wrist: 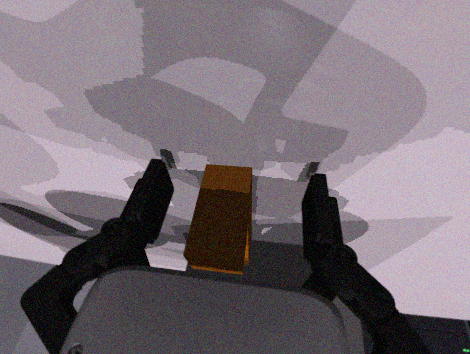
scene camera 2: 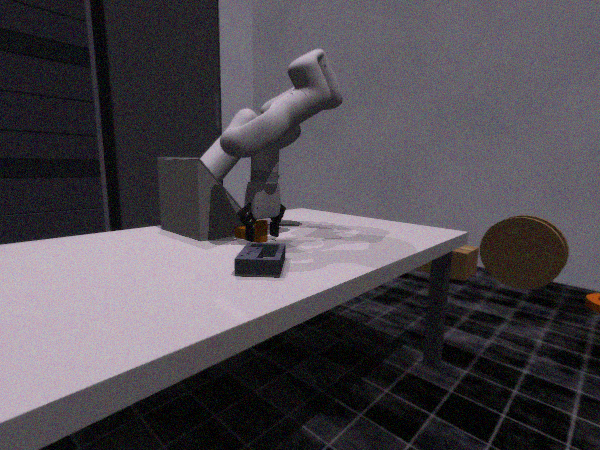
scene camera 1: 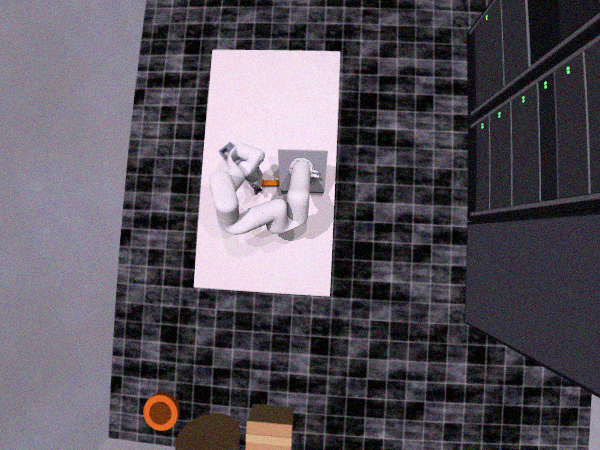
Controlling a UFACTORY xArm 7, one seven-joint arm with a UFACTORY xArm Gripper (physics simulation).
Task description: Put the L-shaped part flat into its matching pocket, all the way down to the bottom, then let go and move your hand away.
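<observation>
The orange L-shaped part (scene camera 1: 270,183) (scene camera 2: 261,230) (wrist: 220,227) is on the table by the robot's base; its full L outline is not clear from these views. My gripper (scene camera 1: 257,190) (scene camera 2: 262,237) (wrist: 236,180) is open, pointing down low over the table. In the wrist view the orange part shows between the two spread fingers, with a gap on each side and no contact visible. The dark blue-grey block (scene camera 1: 226,149) (scene camera 2: 260,262) with recesses in its top stands apart from the part, nearer scene camera 2. The arm partly covers it in the overhead view.
The grey wedge-shaped base (scene camera 1: 285,160) (scene camera 2: 180,200) stands close beside the orange part. A thin dark flat shape (scene camera 2: 290,223) (wrist: 35,217) shows on the white table (scene camera 1: 275,100) (scene camera 2: 125,300). Arm shadows cross the table. Dark cabinets (scene camera 1: 530,265) stand off the table.
</observation>
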